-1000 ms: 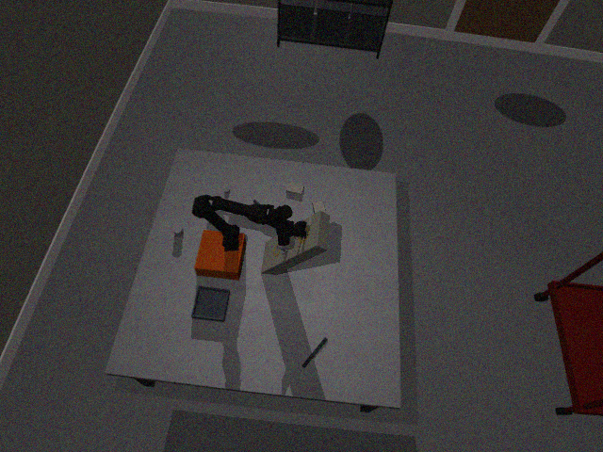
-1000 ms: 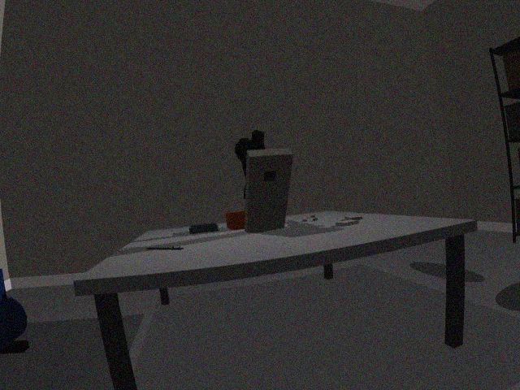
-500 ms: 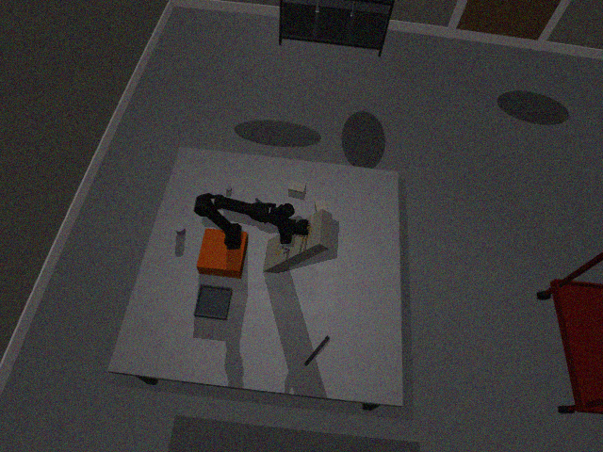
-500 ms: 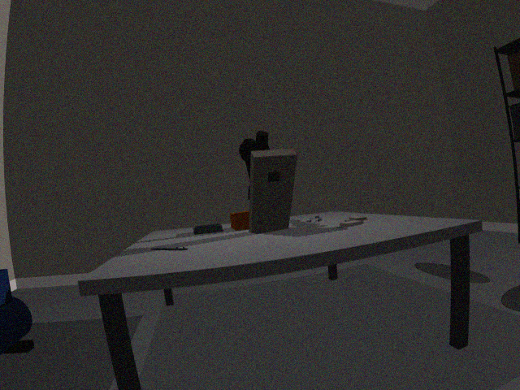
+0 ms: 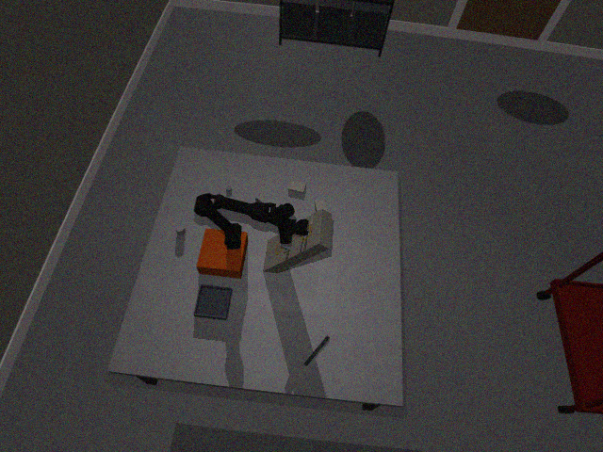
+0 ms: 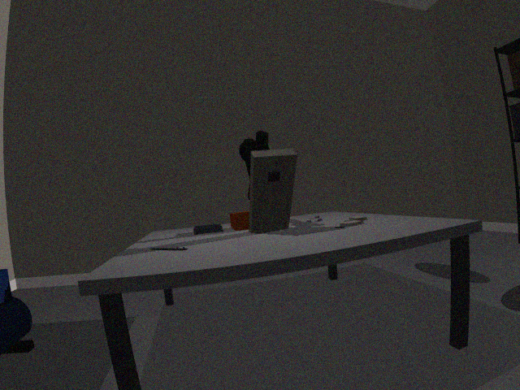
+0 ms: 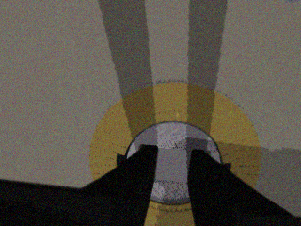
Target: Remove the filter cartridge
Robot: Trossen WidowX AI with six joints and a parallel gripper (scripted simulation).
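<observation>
My gripper tip is 80 mm above the beige service panel, 40 mm past it and 10 mm to the right of it. From my gripper tip the other things lie so: dark tray (450 mm behind, 260 mm below, 210 mm to the right); round filter cartridge (10 mm below, 10 mm ahead).
</observation>
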